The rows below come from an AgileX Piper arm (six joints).
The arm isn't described. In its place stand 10 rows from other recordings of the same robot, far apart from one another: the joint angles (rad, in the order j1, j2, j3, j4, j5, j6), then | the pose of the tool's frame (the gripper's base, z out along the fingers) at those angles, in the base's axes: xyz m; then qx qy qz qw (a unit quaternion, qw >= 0).
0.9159, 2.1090, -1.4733, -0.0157, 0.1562, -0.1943 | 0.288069 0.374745 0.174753 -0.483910 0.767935 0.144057 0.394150
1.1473, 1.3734, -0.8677, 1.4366, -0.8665, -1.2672 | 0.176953 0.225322 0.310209 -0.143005 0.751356 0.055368 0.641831
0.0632, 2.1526, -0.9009, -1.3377, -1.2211, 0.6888 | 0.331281 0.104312 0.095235 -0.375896 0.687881 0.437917 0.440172
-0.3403, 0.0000, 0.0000, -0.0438, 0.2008, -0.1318 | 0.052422 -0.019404 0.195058 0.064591 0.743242 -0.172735 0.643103
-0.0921, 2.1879, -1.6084, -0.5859, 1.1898, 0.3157 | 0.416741 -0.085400 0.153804 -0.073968 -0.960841 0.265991 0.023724
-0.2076, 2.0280, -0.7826, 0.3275, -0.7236, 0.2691 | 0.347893 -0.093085 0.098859 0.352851 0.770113 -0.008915 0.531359
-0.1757, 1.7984, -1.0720, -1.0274, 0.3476, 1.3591 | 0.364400 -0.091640 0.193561 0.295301 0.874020 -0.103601 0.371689
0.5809, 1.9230, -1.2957, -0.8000, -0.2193, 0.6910 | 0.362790 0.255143 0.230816 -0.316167 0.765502 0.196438 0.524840
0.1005, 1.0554, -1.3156, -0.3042, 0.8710, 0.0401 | 0.201496 -0.000638 0.451296 -0.052394 0.854834 -0.114084 0.503486
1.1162, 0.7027, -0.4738, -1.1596, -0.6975, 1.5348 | 0.010328 0.143148 0.334610 -0.415970 0.503993 0.661659 0.367652
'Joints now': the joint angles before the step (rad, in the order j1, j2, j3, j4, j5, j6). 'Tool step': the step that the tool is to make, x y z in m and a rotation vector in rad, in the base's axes. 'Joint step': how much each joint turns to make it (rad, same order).
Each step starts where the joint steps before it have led.
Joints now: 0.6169 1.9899 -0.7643 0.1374 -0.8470 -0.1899
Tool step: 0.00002 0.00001 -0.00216 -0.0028 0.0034 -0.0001
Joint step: 0.0000 0.0065 0.0000 0.0001 -0.0021 -0.0001
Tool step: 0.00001 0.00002 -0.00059 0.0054 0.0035 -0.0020
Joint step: 0.0000 0.0020 0.0001 -0.0001 -0.0016 0.0070
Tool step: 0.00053 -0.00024 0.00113 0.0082 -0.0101 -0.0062
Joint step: 0.0000 0.0000 -0.0001 0.0060 -0.0130 0.0000
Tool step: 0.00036 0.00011 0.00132 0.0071 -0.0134 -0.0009
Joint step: 0.0000 0.0000 0.0000 0.0000 -0.0152 0.0000
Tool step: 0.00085 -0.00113 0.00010 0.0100 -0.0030 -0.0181
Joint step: 0.0000 0.0020 0.0000 0.0192 -0.0104 0.0000
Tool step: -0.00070 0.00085 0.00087 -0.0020 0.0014 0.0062
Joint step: 0.0021 -0.0039 0.0000 -0.0040 0.0062 -0.0001
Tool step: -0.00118 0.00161 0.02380 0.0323 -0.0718 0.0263
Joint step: 0.0000 -0.0614 0.0000 -0.0305 -0.0160 0.0001
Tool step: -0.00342 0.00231 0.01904 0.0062 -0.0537 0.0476
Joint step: 0.0000 -0.0537 0.0000 -0.0543 0.0063 0.0001
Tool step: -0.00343 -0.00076 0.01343 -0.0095 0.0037 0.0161
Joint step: 0.0000 -0.0526 0.0001 -0.0166 0.0612 -0.0001
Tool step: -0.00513 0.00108 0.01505 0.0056 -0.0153 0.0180
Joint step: 0.0087 -0.0512 -0.0001 -0.0101 0.0356 0.0000
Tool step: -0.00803 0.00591 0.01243 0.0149 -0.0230 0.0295
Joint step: 0.0263 -0.0380 0.0000 -0.0037 0.0106 0.0001
